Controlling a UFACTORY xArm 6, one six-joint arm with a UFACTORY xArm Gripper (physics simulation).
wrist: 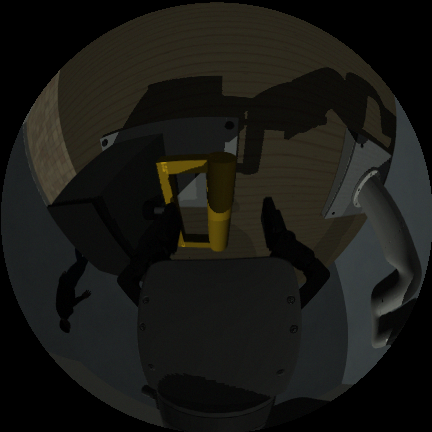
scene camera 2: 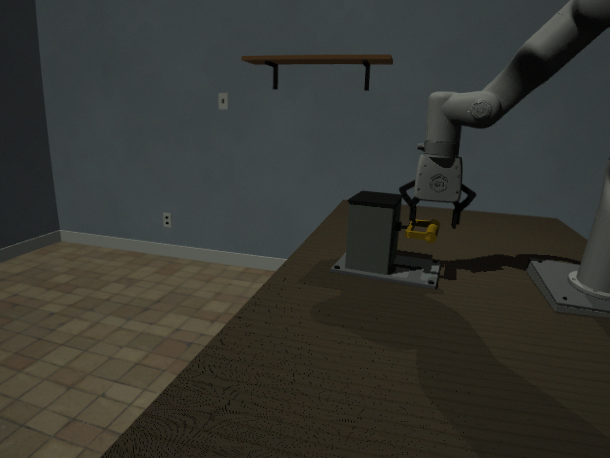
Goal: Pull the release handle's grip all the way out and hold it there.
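The release handle is a yellow frame with a thick round grip (scene camera 2: 432,232) (wrist: 218,232) along its outer side. A short stem (wrist: 159,210) joins the frame to a grey housing with a black top (scene camera 2: 371,237) (wrist: 82,202). The housing stands on a light grey base plate (scene camera 2: 412,280) (wrist: 200,127). My gripper (scene camera 2: 433,225) (wrist: 219,209) is open and points down, with nothing clamped between the fingers. In the wrist view one finger is by the frame's inner bar on the housing side, the other is apart from the grip on the far side. How deep the fingertips reach is unclear.
The wooden table (scene camera 2: 300,370) (wrist: 295,165) carries the housing and the arm's mounting plate (scene camera 2: 547,292) (wrist: 342,182) on the right. A wooden wall shelf (scene camera 2: 317,59) hangs behind. A dark human figure (wrist: 66,295) shows at the left of the wrist view.
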